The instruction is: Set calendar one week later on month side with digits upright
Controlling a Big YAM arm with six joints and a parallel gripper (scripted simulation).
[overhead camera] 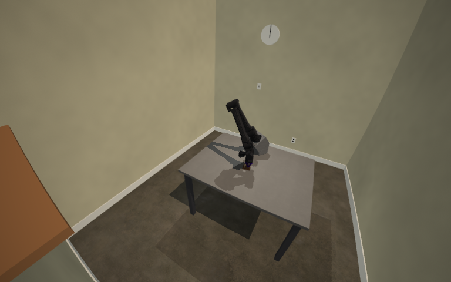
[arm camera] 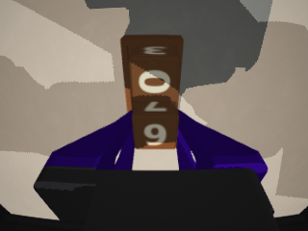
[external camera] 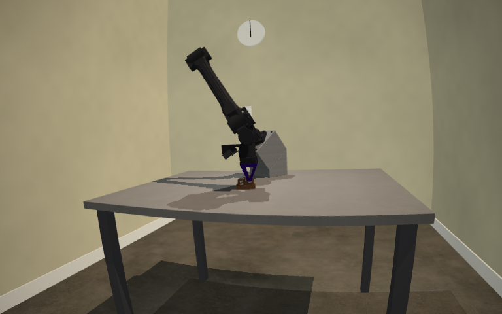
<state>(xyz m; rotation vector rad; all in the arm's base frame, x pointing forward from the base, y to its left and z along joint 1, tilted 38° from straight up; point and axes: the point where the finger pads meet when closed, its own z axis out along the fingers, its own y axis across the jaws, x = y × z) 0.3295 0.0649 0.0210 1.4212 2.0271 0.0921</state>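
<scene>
Now: the brown tray 10 mm ahead of my hand, 20 mm to the right of it and 30 mm below it.
</scene>
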